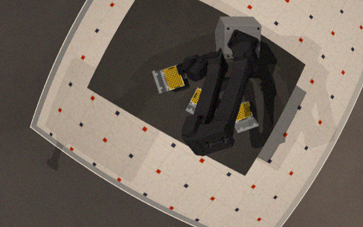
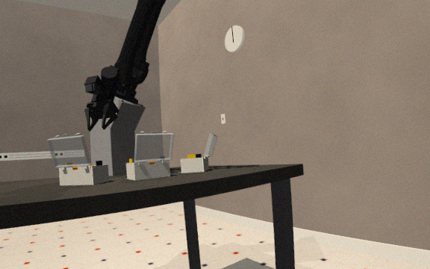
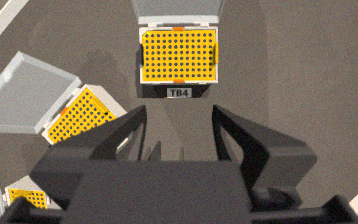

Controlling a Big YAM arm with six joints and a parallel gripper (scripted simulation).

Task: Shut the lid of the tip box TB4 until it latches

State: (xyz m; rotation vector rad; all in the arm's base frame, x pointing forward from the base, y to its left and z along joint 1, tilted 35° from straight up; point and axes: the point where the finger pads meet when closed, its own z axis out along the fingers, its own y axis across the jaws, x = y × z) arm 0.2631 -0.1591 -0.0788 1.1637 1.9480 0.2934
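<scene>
Now: hand 100 mm short of the lid, 100 mm to the left of it and 80 mm above it.
</scene>
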